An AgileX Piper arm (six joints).
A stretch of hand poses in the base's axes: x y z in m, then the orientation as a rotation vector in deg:
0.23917, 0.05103, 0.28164, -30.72, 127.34, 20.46
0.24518, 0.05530, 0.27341, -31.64, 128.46, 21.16
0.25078, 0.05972, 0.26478, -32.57, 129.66, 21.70
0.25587, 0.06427, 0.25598, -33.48, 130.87, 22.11
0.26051, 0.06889, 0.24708, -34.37, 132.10, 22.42
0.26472, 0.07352, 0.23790, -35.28, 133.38, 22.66
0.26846, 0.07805, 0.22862, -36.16, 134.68, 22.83
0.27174, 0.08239, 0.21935, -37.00, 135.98, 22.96
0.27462, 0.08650, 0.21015, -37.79, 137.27, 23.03
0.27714, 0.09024, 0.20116, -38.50, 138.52, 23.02
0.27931, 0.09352, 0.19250, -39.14, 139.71, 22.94
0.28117, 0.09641, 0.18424, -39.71, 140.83, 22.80
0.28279, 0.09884, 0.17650, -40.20, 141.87, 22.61
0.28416, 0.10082, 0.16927, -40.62, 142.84, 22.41
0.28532, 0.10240, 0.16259, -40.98, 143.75, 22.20
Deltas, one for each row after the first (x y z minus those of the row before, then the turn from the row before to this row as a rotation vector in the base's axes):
0.00601, 0.00427, -0.00823, -0.15, 1.29, 0.82
0.00560, 0.00442, -0.00863, -0.29, 1.32, 0.76
0.00509, 0.00455, -0.00880, -0.37, 1.30, 0.70
0.00464, 0.00462, -0.00890, -0.44, 1.29, 0.65
0.00421, 0.00463, -0.00918, -0.50, 1.32, 0.64
0.00374, 0.00453, -0.00928, -0.54, 1.32, 0.59
0.00328, 0.00434, -0.00927, -0.56, 1.31, 0.55
0.00288, 0.00411, -0.00920, -0.58, 1.28, 0.49
0.00252, 0.00374, -0.00899, -0.59, 1.21, 0.42
0.00217, 0.00328, -0.00866, -0.60, 1.13, 0.35
0.00186, 0.00289, -0.00826, -0.59, 1.04, 0.29
0.00162, 0.00243, -0.00774, -0.58, 0.95, 0.23
0.00137, 0.00198, -0.00723, -0.54, 0.88, 0.18
0.00116, 0.00158, -0.00668, -0.51, 0.81, 0.14

